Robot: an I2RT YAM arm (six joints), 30 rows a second.
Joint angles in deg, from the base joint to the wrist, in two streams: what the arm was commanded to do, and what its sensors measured. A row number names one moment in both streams.
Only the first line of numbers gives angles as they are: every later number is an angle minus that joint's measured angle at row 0.
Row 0, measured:
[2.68 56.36 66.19 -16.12 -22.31 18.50]
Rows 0 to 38, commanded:
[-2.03 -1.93 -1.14 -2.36 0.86 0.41]
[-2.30 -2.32 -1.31 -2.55 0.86 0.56]
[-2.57 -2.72 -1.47 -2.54 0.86 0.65]
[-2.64 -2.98 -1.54 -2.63 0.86 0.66]
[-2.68 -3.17 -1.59 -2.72 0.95 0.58]
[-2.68 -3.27 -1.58 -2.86 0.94 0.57]
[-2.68 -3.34 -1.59 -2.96 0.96 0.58]
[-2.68 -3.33 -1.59 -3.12 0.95 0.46]
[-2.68 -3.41 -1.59 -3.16 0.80 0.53]
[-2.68 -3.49 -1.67 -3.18 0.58 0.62]
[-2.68 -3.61 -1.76 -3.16 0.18 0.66]
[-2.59 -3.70 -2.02 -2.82 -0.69 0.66]
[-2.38 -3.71 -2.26 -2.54 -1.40 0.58]
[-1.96 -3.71 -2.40 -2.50 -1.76 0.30]
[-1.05 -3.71 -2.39 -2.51 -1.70 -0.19]
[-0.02 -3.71 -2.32 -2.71 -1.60 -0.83]
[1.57 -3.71 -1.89 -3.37 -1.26 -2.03]
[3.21 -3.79 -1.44 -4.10 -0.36 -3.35]
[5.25 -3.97 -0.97 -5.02 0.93 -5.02]
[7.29 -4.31 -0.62 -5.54 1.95 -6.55]
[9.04 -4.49 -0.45 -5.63 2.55 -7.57]
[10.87 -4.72 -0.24 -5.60 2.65 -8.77]
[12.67 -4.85 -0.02 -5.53 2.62 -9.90]
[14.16 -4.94 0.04 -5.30 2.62 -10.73]
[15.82 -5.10 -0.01 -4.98 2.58 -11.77]
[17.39 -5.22 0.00 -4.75 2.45 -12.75]
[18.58 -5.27 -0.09 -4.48 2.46 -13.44]
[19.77 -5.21 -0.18 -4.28 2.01 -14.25]
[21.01 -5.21 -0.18 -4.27 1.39 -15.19]
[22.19 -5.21 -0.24 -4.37 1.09 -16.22]
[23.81 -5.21 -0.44 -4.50 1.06 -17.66]
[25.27 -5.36 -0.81 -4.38 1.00 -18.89]
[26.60 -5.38 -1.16 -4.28 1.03 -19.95]
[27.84 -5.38 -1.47 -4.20 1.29 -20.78]
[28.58 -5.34 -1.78 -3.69 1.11 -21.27]
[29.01 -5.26 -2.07 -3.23 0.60 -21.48]
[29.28 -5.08 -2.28 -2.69 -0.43 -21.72]
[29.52 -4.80 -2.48 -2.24 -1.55 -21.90]
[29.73 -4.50 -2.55 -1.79 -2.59 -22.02]
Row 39, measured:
[28.89 -4.70 -1.74 -3.67 0.05 -19.45]
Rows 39 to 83, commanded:
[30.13 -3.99 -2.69 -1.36 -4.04 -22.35]
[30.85 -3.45 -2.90 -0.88 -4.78 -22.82]
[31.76 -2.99 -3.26 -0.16 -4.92 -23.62]
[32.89 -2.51 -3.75 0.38 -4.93 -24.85]
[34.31 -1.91 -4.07 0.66 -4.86 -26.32]
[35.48 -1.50 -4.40 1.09 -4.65 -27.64]
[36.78 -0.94 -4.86 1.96 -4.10 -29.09]
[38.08 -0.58 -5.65 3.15 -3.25 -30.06]
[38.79 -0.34 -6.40 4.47 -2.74 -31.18]
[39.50 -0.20 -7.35 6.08 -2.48 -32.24]
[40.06 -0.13 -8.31 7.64 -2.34 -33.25]
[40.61 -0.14 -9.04 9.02 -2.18 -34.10]
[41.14 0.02 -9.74 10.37 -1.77 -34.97]
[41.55 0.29 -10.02 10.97 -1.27 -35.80]
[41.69 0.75 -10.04 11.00 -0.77 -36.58]
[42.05 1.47 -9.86 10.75 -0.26 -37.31]
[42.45 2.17 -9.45 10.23 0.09 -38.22]
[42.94 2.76 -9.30 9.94 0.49 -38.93]
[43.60 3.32 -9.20 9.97 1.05 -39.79]
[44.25 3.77 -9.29 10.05 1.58 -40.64]
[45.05 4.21 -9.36 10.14 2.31 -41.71]
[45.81 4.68 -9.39 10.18 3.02 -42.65]
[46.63 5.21 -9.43 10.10 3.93 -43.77]
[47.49 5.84 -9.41 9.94 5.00 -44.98]
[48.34 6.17 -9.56 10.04 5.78 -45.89]
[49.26 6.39 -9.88 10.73 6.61 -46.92]
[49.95 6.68 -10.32 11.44 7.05 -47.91]
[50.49 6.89 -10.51 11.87 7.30 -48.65]
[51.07 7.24 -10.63 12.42 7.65 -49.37]
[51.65 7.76 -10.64 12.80 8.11 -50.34]
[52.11 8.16 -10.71 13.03 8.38 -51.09]
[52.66 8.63 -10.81 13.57 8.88 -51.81]
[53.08 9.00 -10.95 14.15 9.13 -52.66]
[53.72 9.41 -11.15 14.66 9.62 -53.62]
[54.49 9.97 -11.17 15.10 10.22 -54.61]
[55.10 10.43 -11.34 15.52 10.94 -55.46]
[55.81 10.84 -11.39 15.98 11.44 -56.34]
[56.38 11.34 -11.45 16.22 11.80 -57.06]
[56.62 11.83 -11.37 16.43 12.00 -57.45]
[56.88 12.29 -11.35 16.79 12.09 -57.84]
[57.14 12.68 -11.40 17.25 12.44 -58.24]
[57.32 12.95 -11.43 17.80 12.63 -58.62]
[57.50 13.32 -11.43 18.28 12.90 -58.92]
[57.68 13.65 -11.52 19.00 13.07 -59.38]
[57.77 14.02 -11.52 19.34 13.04 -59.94]
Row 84, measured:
[56.89 13.16 -10.82 16.11 11.61 -57.42]
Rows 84 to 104, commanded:
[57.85 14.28 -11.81 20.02 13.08 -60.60]
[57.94 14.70 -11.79 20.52 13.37 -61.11]
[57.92 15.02 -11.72 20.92 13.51 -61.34]
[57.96 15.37 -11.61 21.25 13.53 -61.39]
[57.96 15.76 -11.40 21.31 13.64 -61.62]
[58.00 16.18 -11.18 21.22 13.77 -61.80]
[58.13 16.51 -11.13 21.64 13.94 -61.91]
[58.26 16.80 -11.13 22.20 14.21 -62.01]
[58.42 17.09 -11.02 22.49 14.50 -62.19]
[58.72 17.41 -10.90 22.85 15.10 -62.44]
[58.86 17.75 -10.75 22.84 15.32 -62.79]
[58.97 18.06 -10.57 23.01 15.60 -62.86]
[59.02 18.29 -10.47 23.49 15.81 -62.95]
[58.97 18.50 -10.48 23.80 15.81 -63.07]
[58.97 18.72 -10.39 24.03 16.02 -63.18]
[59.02 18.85 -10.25 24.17 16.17 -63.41]
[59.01 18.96 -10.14 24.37 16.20 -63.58]
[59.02 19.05 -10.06 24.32 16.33 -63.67]
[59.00 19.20 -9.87 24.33 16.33 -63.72]
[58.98 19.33 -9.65 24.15 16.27 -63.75]
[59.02 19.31 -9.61 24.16 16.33 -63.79]
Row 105, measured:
[58.49 18.84 -11.06 22.54 15.52 -63.54]
